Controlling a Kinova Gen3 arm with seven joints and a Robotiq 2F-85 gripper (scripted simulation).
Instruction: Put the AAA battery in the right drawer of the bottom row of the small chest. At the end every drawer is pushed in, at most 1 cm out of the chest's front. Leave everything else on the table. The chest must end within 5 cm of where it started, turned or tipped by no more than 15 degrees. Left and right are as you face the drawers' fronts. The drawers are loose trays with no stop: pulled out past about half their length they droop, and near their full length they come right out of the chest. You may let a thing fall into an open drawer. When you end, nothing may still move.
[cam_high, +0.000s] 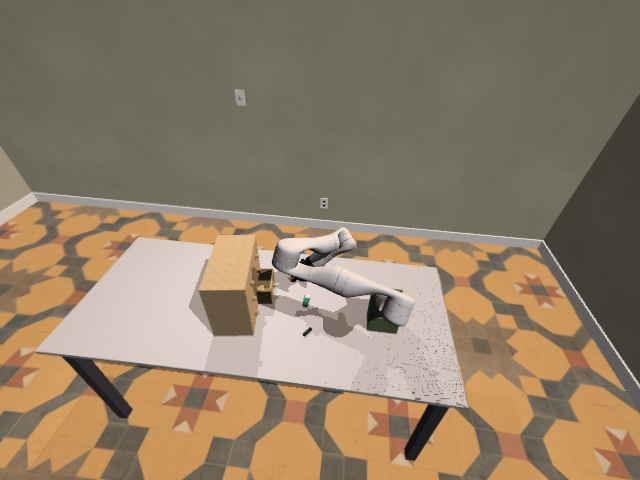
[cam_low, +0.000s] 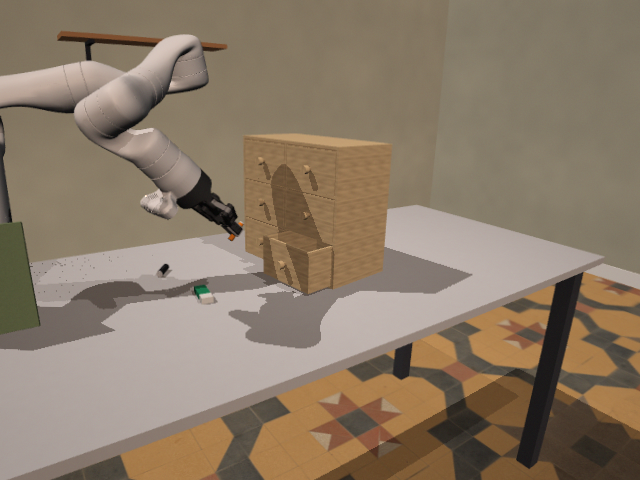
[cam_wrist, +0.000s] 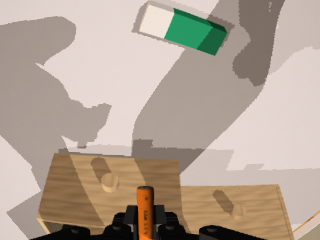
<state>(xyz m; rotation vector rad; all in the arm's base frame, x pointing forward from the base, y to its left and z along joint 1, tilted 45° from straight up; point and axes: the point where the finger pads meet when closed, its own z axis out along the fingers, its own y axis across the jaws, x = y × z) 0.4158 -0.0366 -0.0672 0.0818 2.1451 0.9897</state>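
The white eraser is 6 cm behind my hand, 1 cm to the left of it and 14 cm below it. Round my hand: orange AAA battery (1 cm ahead, 1 cm below); small black cylinder (10 cm behind, 18 cm to the left, 14 cm below).
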